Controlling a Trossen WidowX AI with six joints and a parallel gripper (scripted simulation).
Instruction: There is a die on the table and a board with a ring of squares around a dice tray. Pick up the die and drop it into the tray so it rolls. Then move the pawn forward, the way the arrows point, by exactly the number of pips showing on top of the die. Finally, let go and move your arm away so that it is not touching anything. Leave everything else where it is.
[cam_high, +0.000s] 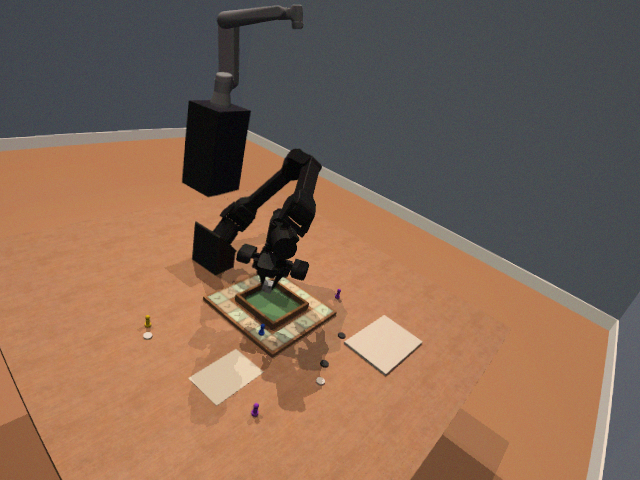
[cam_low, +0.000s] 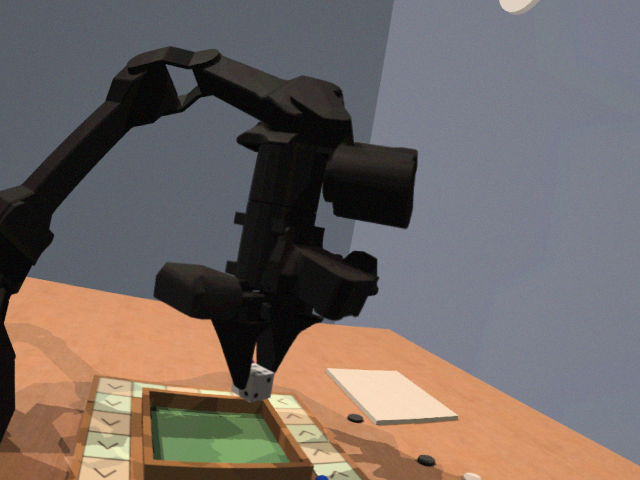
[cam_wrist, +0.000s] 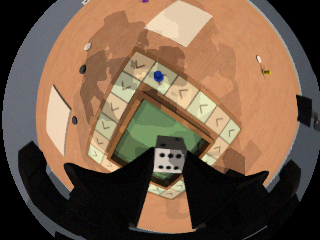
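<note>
Now: gripper tip 80 mm above the blue pawn, 60 mm to the left of it and 50 mm short of it. Round my gripper tip: grey die: right at my gripper tip; yellow pawn: 260 mm to the right, 170 mm behind, 90 mm below; green dice tray: 100 mm below, 50 mm to the left, 10 mm behind.
</note>
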